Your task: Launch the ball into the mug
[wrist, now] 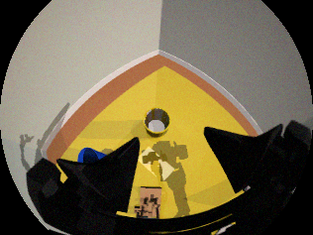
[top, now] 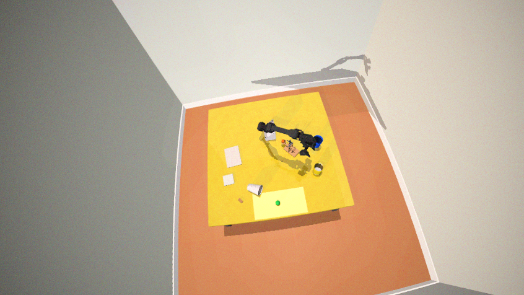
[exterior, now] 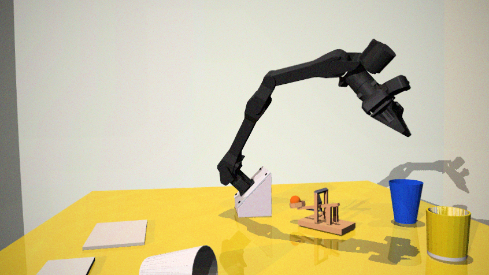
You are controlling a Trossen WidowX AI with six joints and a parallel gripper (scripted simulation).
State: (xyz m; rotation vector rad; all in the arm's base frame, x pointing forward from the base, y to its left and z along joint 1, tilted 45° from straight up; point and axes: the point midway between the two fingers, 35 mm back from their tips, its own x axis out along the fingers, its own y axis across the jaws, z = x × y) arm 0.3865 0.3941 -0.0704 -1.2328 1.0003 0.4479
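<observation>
Now: the orange ball 26 cm behind my gripper tip, 21 cm to the right of it and 21 cm below it. From my gripper tip the other things lie so: green ball: 33 cm to the right, 31 cm ahead, 25 cm below; blue cup: 24 cm below, 20 cm behind, 11 cm to the left; yellow mug: 24 cm below, 7 cm to the left, 6 cm ahead.
</observation>
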